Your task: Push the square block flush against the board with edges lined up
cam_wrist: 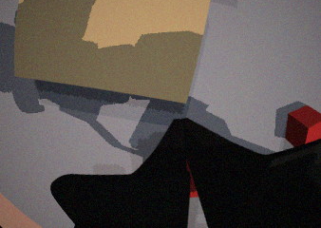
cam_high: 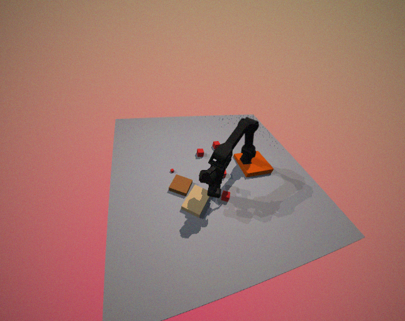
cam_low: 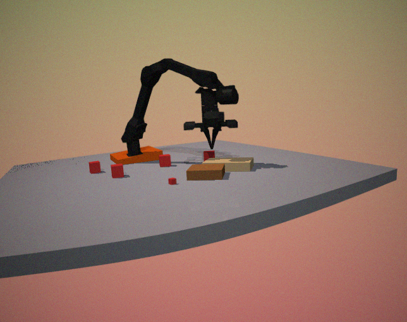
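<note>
Right now the square block is 16 cm ahead of my gripper tip, 9 cm to the right of it and 4 cm below it. Also, from my gripper tip: board (9 cm ahead, 2 cm to the left, 4 cm below); then tiny red cube (19 cm ahead, 21 cm to the right, 5 cm below).
</note>
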